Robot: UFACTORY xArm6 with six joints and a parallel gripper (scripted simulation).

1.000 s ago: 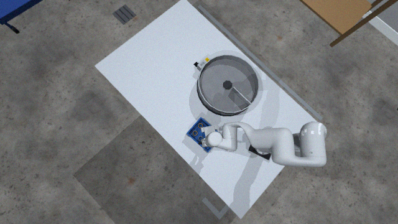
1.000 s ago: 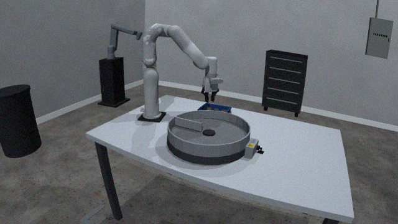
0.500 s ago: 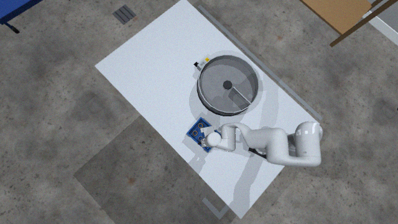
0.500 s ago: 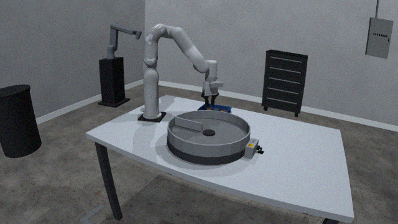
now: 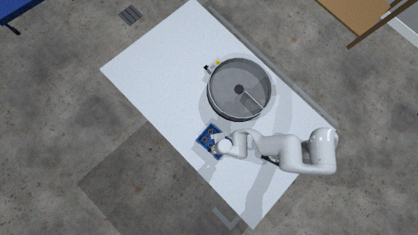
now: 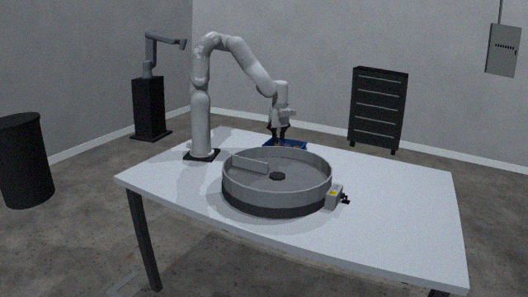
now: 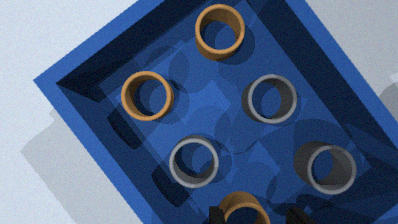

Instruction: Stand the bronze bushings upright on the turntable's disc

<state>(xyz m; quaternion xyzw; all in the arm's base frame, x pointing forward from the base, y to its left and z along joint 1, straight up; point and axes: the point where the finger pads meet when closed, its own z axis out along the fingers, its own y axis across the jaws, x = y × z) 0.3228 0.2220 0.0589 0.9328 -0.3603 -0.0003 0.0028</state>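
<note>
Now: hand 5 cm short of the blue crate, 5 cm above it and 3 cm to the left of it. Round my hand: turntable disc (41 cm to the right, 12 cm ahead, 2 cm below).
</note>
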